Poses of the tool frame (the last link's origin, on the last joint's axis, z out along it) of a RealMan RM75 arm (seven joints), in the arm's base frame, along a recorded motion.
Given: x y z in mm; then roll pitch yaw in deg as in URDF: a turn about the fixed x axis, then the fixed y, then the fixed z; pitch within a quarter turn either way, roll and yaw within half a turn.
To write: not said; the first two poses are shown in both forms.
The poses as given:
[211 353 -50 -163.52 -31.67 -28.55]
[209 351 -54 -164.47 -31.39 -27.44]
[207 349 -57 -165.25 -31.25 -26.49]
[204 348 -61 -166.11 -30.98 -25.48]
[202 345 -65 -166.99 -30.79 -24.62]
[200 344 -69 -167.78 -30.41 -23.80]
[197 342 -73 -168.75 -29.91 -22.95]
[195 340 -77 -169.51 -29.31 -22.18]
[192 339 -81 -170.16 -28.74 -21.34]
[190 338 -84 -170.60 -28.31 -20.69]
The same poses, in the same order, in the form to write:
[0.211 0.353 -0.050 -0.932 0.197 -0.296 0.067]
[0.209 0.351 -0.054 -0.935 0.191 -0.291 0.063]
[0.207 0.349 -0.057 -0.938 0.185 -0.288 0.059]
[0.204 0.348 -0.061 -0.940 0.179 -0.284 0.055]
[0.202 0.345 -0.065 -0.942 0.175 -0.281 0.050]
[0.200 0.344 -0.069 -0.945 0.171 -0.276 0.047]
[0.197 0.342 -0.073 -0.947 0.166 -0.271 0.042]
[0.195 0.340 -0.077 -0.950 0.163 -0.264 0.038]
[0.192 0.339 -0.081 -0.952 0.158 -0.258 0.036]
[0.190 0.338 -0.084 -0.954 0.154 -0.254 0.034]

